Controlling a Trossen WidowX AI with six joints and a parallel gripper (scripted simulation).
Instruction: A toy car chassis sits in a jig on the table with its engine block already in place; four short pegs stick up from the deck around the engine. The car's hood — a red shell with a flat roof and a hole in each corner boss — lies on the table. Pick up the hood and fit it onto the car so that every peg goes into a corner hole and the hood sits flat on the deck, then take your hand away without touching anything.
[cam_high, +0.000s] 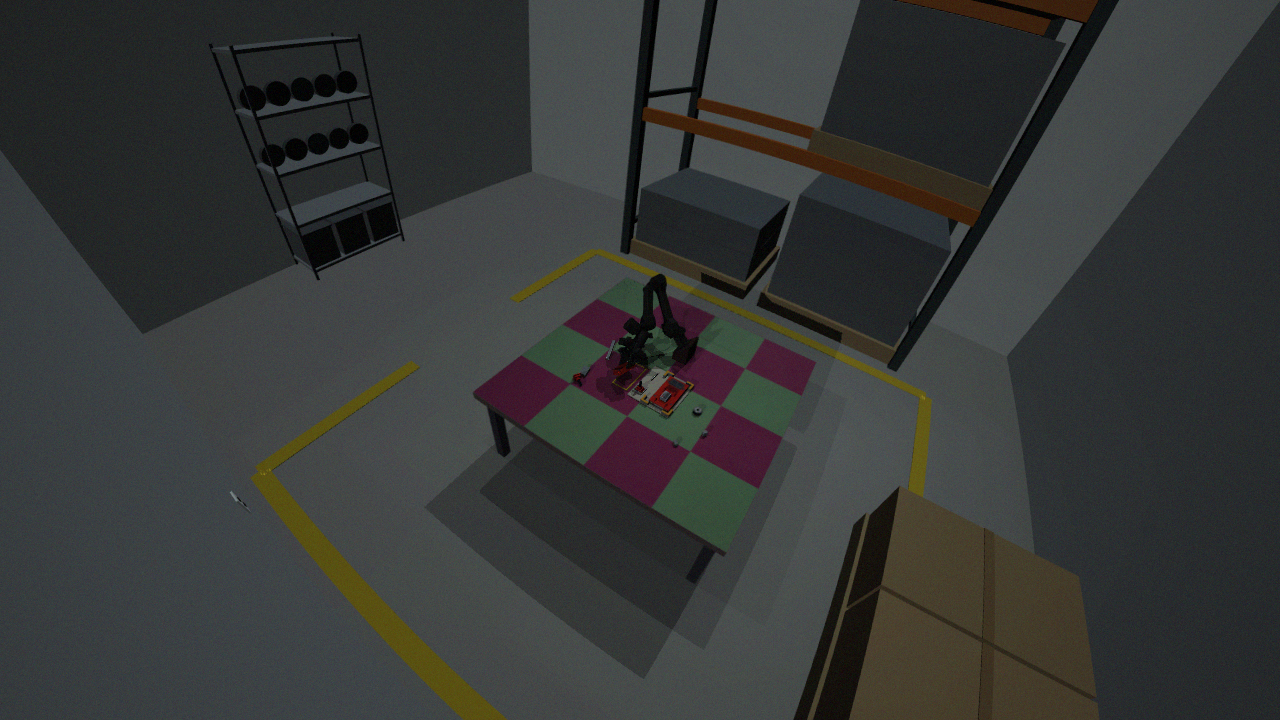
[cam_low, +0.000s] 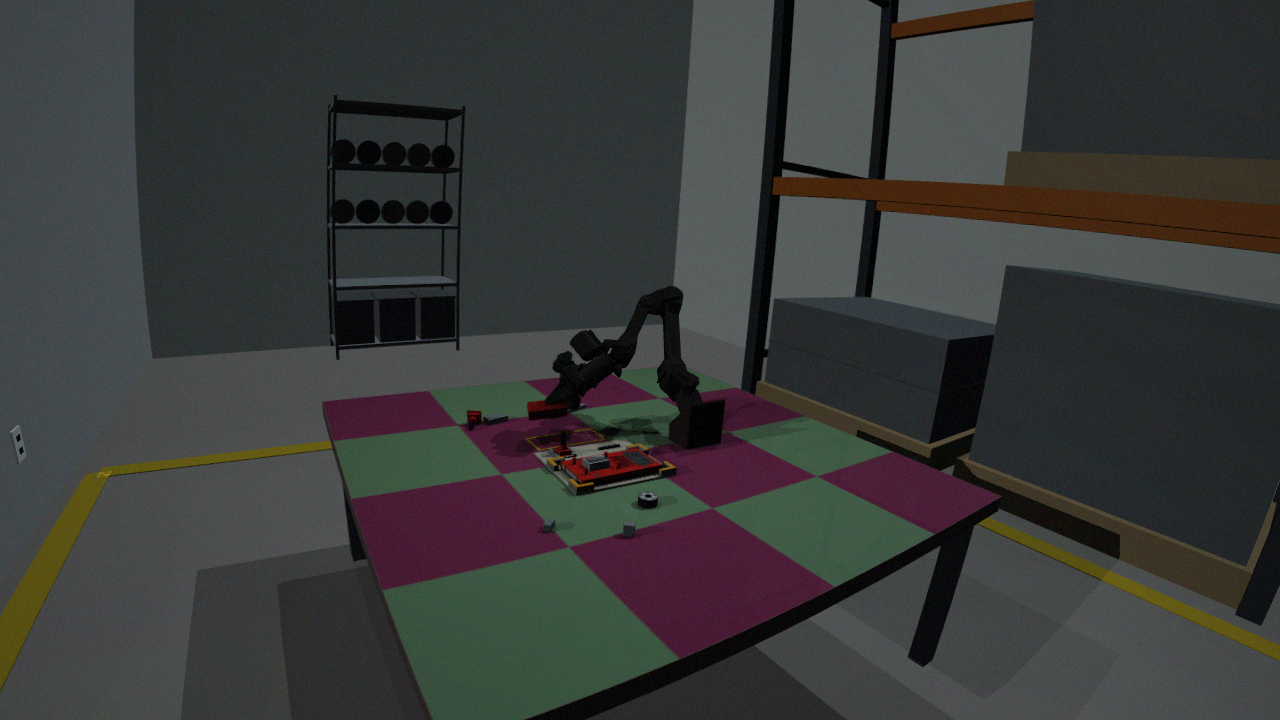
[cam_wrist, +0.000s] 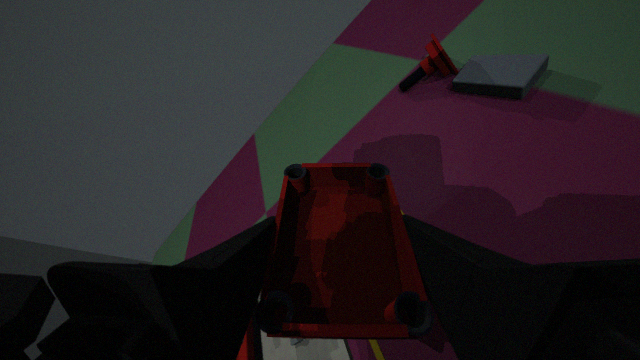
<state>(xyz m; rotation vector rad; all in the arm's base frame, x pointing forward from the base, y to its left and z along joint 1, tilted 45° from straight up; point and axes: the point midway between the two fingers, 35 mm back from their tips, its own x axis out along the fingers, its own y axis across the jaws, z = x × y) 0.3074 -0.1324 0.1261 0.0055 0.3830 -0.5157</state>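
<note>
The red hood is 1 cm to the left of my gripper tip and 1 cm below it. Round my gripper tip: grey engine block 24 cm to the left, 6 cm below, 1 cm ahead; then grey bar 16 cm behind, 15 cm to the right, 8 cm below; then jig 21 cm to the left, 7 cm below, 3 cm behind.
</note>
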